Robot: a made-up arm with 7 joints. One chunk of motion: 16 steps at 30 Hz.
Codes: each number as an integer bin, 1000 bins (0 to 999) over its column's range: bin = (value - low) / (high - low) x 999, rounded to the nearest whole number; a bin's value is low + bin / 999 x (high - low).
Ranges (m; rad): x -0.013..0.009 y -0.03..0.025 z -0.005..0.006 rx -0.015..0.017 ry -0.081..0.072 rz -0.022..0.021
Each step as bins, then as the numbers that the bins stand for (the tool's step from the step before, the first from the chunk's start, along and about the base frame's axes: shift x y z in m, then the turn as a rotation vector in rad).
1 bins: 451 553 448 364 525 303
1 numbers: -0.00307 0.00045 -0.00007 -0.00334 -0.00059 -0.00896
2 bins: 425 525 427 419 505 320
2 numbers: -0.00364 -0.00110 -0.00030 -0.00158 -0.00366 -0.00823
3 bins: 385 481 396 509 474 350
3 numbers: -0.00452 -0.00352 -0.00064 0.00130 -0.00841 -0.00693
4 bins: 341 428 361 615 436 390
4 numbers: -0.00549 -0.00644 -0.00103 0.00470 -0.01423 -0.00521
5 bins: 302 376 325 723 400 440
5 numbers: -0.00635 -0.00930 -0.00142 0.00816 -0.01974 -0.00306
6 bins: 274 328 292 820 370 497
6 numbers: -0.00697 -0.01194 -0.00178 0.01127 -0.02433 -0.00061
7 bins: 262 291 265 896 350 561
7 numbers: -0.00723 -0.01398 -0.00208 0.01370 -0.02740 0.00215
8 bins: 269 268 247 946 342 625
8 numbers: -0.00708 -0.01525 -0.00228 0.01530 -0.02862 0.00490
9 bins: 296 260 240 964 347 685
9 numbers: -0.00648 -0.01569 -0.00236 0.01588 -0.02786 0.00748
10 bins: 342 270 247 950 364 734
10 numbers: -0.00547 -0.01514 -0.00228 0.01543 -0.02525 0.00959
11 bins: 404 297 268 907 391 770
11 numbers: -0.00410 -0.01365 -0.00205 0.01405 -0.02112 0.01114
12 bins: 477 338 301 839 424 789
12 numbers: -0.00250 -0.01139 -0.00169 0.01187 -0.01606 0.01196
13 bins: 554 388 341 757 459 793
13 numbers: -0.00080 -0.00864 -0.00125 0.00925 -0.01070 0.01213
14 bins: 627 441 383 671 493 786
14 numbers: 0.00081 -0.00572 -0.00078 0.00649 -0.00550 0.01183
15 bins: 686 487 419 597 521 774
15 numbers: 0.00211 -0.00319 -0.00039 0.00412 -0.00121 0.01132
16 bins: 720 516 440 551 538 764
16 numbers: 0.00286 -0.00159 -0.00016 0.00265 0.00140 0.01088
